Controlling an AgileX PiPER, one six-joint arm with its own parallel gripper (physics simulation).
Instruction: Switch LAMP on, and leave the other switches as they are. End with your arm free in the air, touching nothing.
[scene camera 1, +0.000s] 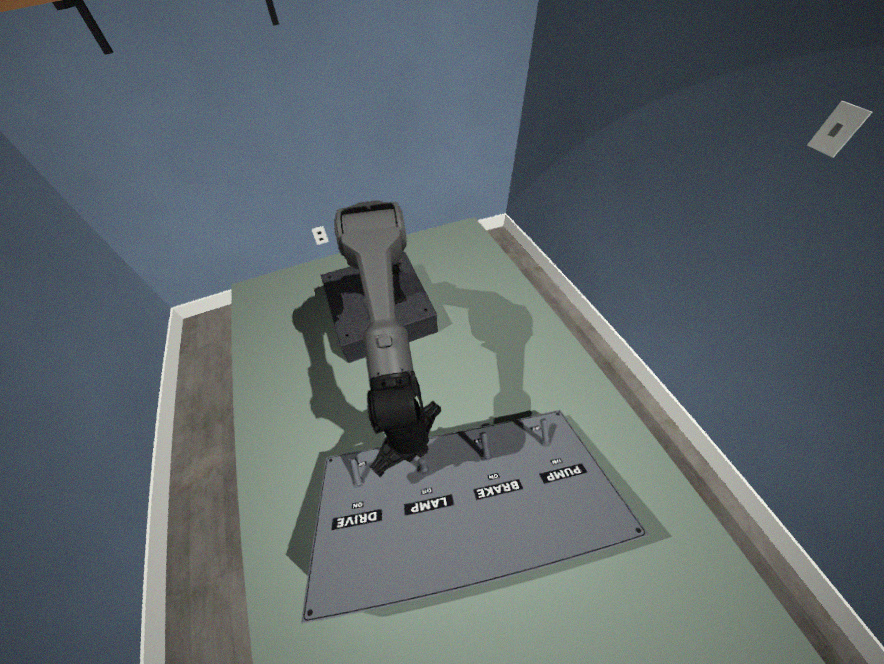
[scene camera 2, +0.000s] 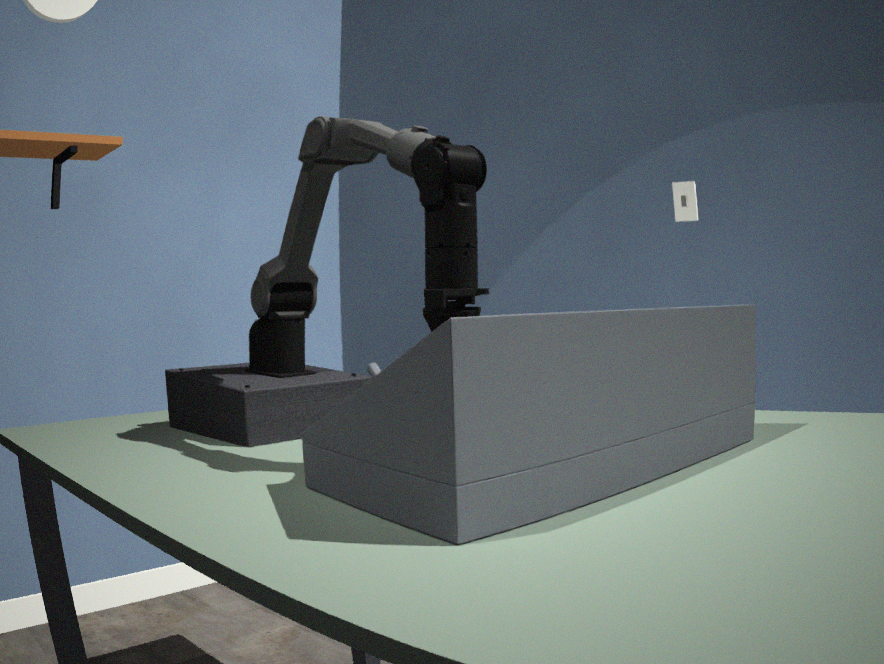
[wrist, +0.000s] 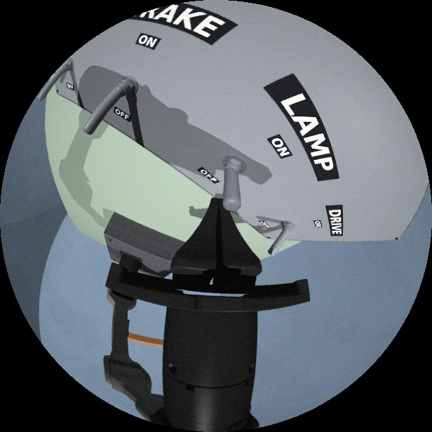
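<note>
The LAMP lever (scene camera 1: 421, 464) (wrist: 231, 187) is a grey stick on the sloped grey panel (scene camera 1: 471, 550) (wrist: 215, 85). In the wrist view it stands out from its base between the OFF and ON labels, its tip towards the gripper; its exact tilt is hard to judge. My gripper (wrist: 217, 205) is shut and empty. Its fingertips are close beside the lever's free end, on the OFF side; whether they touch cannot be told. In scene camera 2 the fingertips are hidden behind the panel box (scene camera 2: 600, 385). The LAMP label (scene camera 1: 428, 504) (wrist: 307, 132) is visible.
The DRIVE lever (scene camera 1: 358, 471) (wrist: 281, 238) and the BRAKE lever (scene camera 1: 484, 446) (wrist: 107, 107) stand on either side of LAMP. The PUMP lever (scene camera 1: 545, 431) (wrist: 54, 80) is beyond BRAKE. The arm's dark base block (scene camera 1: 421, 325) (scene camera 2: 207, 407) is behind the panel.
</note>
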